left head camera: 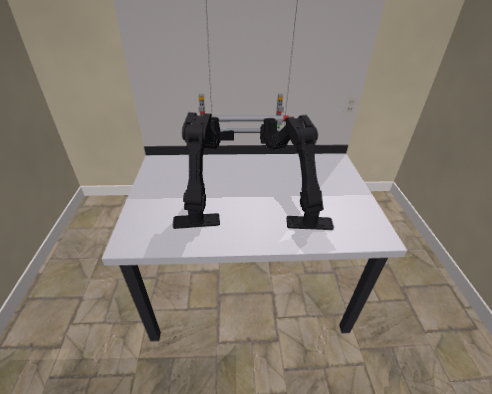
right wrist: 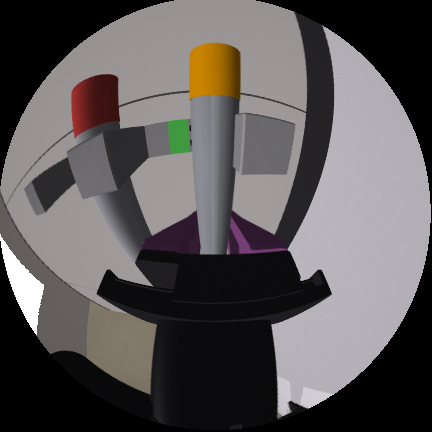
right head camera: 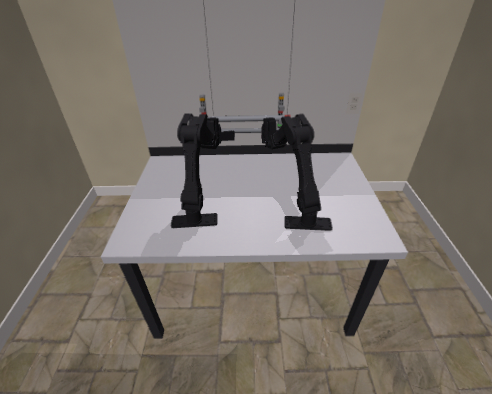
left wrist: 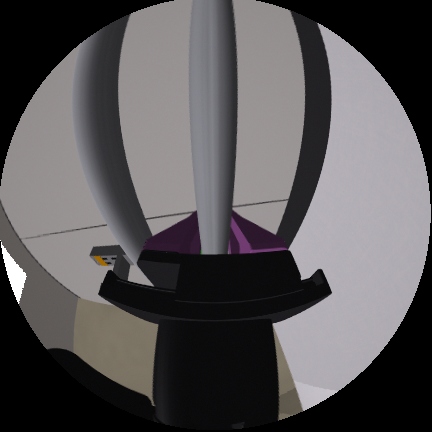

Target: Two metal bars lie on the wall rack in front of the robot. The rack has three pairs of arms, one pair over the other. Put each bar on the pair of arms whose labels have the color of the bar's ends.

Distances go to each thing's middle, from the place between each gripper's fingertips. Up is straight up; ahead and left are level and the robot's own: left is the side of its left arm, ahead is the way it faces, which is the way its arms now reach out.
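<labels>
The red-ended bar [right wrist: 94, 101] is 7 cm above my left hand, 15 cm to the right of it and 2 cm behind it. I see the orange-ended bar [left wrist: 212, 66] 15 cm to the right of my left hand and 2 cm behind my left hand.
The red-ended bar is 13 cm to the left of my right hand, 3 cm behind it and 7 cm above it. As for the orange-ended bar, my right hand is 13 cm to the right of it, 3 cm past it and 1 cm below it.
</labels>
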